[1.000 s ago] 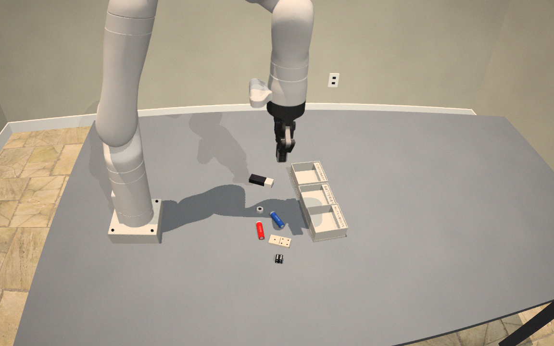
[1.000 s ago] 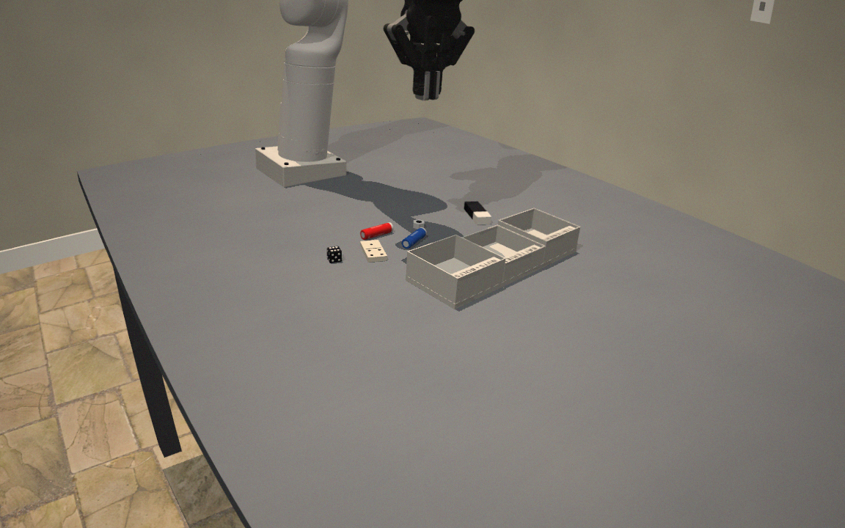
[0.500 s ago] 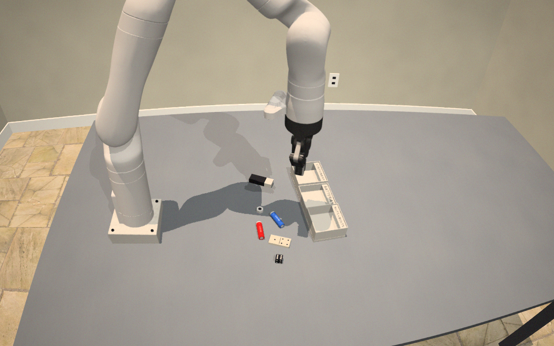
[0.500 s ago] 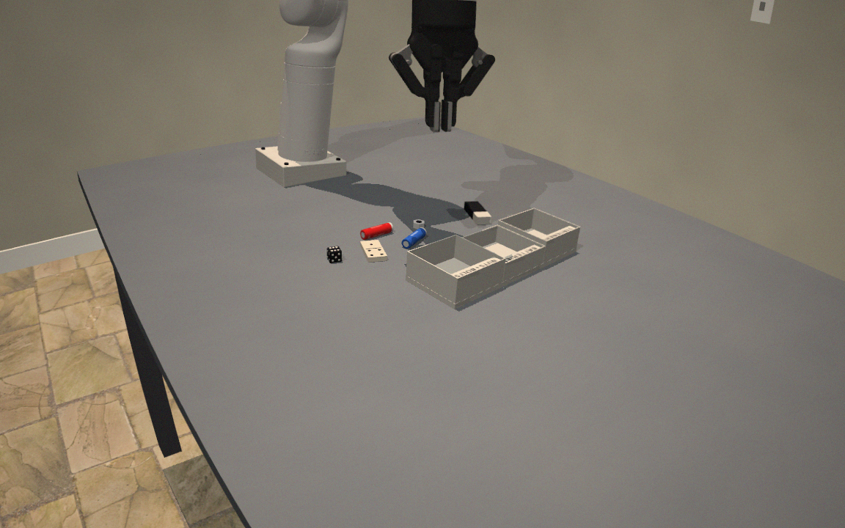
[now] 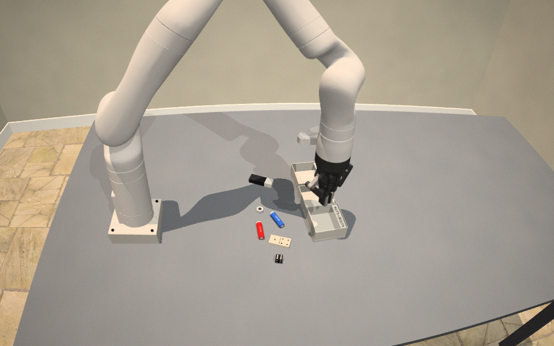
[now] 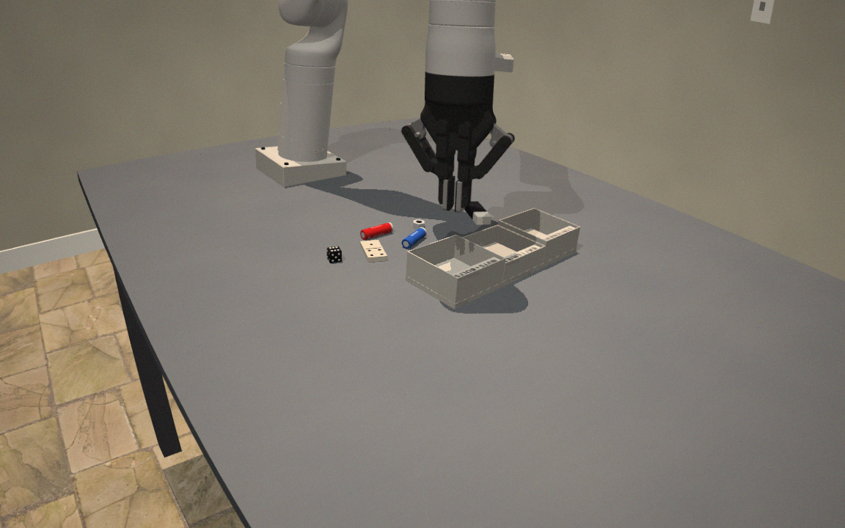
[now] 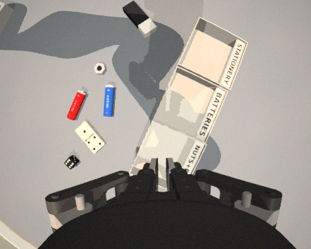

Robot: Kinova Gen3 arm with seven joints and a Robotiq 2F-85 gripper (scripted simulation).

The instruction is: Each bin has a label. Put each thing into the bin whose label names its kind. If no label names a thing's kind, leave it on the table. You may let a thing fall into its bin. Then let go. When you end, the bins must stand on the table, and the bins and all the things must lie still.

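The bin row is 90 mm below my hand, 80 mm to the left of it and 10 mm ahead of it. The rest, counted from my hand: blue battery: 100 mm below, 100 mm behind, 30 mm to the left; then black die: 120 mm behind, 100 mm below, 90 mm to the right; then cream domino: 110 mm below, 110 mm behind, 40 mm to the right.
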